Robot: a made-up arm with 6 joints. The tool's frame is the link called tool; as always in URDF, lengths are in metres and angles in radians. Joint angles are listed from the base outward. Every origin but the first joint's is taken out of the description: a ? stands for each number. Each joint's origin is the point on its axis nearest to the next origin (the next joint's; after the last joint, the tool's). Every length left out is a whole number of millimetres.
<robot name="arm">
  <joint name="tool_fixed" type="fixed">
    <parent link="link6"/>
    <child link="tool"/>
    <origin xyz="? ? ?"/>
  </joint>
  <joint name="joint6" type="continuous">
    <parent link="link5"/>
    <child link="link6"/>
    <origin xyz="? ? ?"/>
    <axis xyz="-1 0 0"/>
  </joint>
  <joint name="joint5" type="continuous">
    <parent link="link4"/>
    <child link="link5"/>
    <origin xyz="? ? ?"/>
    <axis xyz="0 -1 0"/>
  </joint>
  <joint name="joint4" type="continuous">
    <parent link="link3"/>
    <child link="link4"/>
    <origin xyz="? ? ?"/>
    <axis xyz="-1 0 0"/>
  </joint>
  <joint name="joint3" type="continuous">
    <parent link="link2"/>
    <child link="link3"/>
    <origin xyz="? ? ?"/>
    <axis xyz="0 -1 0"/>
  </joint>
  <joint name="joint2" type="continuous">
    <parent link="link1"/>
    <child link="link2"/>
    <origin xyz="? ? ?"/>
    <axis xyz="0 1 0"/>
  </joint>
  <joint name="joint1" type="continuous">
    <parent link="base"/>
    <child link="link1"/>
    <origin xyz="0 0 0.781"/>
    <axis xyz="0 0 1"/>
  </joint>
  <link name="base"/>
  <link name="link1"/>
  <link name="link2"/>
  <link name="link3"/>
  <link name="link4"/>
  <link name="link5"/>
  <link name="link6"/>
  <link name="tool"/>
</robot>
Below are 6 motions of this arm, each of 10 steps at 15 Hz.
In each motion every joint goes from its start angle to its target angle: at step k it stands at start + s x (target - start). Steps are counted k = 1, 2, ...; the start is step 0. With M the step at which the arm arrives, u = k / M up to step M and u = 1 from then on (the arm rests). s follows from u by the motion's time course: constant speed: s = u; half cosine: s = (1 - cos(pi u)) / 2; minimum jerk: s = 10 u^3 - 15 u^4 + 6 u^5.
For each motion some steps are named. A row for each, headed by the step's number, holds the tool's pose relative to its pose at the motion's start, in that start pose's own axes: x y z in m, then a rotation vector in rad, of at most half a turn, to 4 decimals.
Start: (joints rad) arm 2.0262 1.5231 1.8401 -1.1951 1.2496 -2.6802
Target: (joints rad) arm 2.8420 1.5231 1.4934 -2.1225 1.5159 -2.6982
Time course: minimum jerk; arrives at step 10
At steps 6, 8, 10:
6: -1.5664 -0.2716 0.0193 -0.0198 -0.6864 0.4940
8: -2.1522 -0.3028 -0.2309 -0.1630 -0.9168 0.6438
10: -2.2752 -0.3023 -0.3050 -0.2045 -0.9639 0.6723

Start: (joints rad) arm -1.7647 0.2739 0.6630 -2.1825 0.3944 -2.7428
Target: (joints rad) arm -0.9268 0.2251 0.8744 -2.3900 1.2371 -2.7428
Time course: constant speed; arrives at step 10
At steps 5, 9, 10:
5: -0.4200 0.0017 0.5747 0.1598 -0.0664 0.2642
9: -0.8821 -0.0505 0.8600 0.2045 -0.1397 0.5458
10: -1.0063 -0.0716 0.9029 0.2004 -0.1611 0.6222

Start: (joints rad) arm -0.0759 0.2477 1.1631 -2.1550 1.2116 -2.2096
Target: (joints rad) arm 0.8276 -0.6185 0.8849 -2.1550 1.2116 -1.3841
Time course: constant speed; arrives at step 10
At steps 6, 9, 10:
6: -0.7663 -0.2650 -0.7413 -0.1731 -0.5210 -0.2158
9: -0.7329 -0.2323 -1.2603 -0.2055 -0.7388 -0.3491
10: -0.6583 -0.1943 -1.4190 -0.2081 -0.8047 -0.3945

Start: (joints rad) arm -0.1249 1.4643 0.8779 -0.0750 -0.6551 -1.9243
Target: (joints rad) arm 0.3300 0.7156 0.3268 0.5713 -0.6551 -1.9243
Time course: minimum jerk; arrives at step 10
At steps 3, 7, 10:
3: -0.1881 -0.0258 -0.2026 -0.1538 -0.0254 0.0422
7: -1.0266 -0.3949 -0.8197 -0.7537 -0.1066 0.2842
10: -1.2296 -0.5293 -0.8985 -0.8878 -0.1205 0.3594

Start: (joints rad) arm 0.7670 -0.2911 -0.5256 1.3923 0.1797 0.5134
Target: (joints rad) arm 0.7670 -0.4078 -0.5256 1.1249 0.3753 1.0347
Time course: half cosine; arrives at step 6
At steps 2, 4, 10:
2: -0.0376 -0.0332 0.0059 -0.0706 -0.0234 -0.0648
4: -0.1178 -0.0991 0.0167 -0.2163 -0.0434 -0.2111
10: -0.1606 -0.1313 0.0213 -0.2907 -0.0383 -0.2905

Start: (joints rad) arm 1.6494 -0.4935 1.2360 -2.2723 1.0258 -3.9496
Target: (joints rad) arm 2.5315 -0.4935 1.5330 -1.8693 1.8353 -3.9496
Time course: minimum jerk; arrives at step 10
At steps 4, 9, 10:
4: 0.1050 -0.2497 0.0512 0.1594 0.2354 -0.1161
9: 0.4452 -0.7698 -0.1302 0.4344 0.8944 -0.3586
10: 0.4498 -0.7755 -0.1352 0.4370 0.9041 -0.3615

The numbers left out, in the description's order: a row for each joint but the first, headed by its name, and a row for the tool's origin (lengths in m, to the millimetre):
tool: 0 0 0
joint6: 0.218 0 0
joint5: 0 0 0
joint4: 1.29 0 0.11
joint3: 0 0 1.379
joint2: 0.138 0 0

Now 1 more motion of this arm.
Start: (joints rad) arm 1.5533 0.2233 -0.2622 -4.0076 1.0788 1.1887
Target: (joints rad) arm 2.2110 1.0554 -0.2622 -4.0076 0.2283 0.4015
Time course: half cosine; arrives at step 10
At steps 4, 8, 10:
4: 0.6238 0.0413 0.0206 0.2705 -0.1607 0.0539
8: 1.5374 -0.1633 0.4361 0.5367 -0.3998 0.3302
10: 1.6572 -0.2130 0.5520 0.5564 -0.4251 0.3949

